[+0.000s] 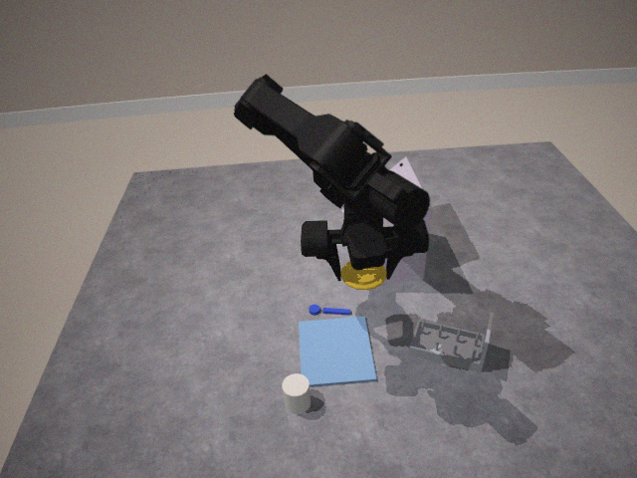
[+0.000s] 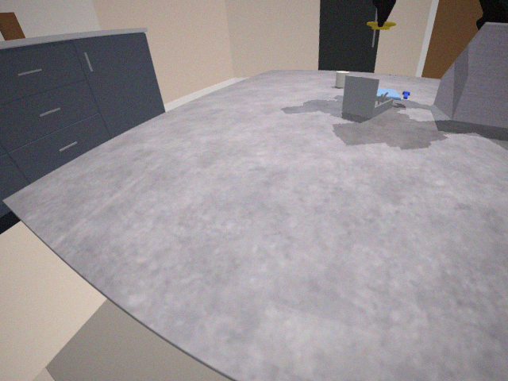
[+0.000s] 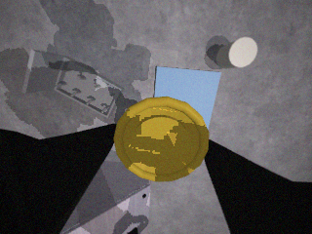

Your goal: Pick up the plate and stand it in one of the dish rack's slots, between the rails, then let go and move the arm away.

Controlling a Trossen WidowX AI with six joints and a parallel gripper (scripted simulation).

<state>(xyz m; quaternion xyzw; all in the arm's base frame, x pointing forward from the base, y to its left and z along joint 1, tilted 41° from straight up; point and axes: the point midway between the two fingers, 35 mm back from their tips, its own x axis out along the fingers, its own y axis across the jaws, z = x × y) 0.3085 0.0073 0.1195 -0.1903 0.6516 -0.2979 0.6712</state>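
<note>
Now: gripper tip 2 cm short of the grey dish rack, 15 cm to the right of it and 16 cm above it. From my gripper tip the other things lie so: light blue mat 1 cm behind, 5 cm to the right, 18 cm below; yellow plate 1 cm above; blue spoon 11 cm behind, 5 cm to the right, 18 cm below.
</note>
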